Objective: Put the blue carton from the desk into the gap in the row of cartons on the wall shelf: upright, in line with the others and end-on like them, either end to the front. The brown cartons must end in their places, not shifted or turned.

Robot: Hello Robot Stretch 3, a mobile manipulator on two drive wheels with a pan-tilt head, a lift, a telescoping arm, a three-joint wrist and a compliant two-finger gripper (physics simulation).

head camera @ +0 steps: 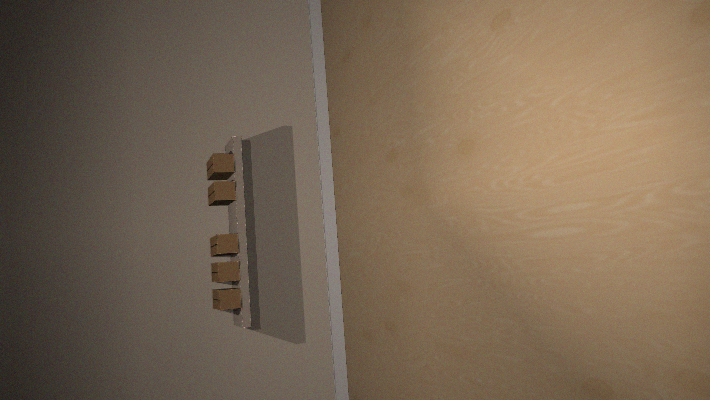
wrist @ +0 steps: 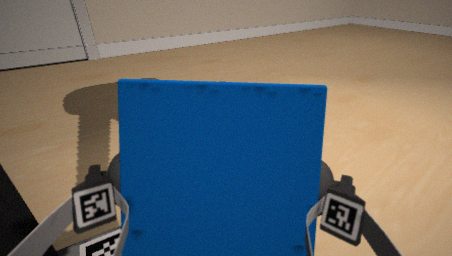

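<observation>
The blue carton fills the middle of the wrist view, with its flat end face towards the camera and its top edge nearly level. My gripper is shut on it, one rubber fingertip pressed to each side. Neither shows in the head view. In that view, turned on its side, the wall shelf carries brown cartons in a row: two in the upper part of the picture and three in the lower part. A carton-wide gap lies between the two groups.
A wooden floor meets the wall at a pale skirting board. In the wrist view a pale panel stands at the upper left, a shadow falls left of the carton, and a dark shape is at the lower left.
</observation>
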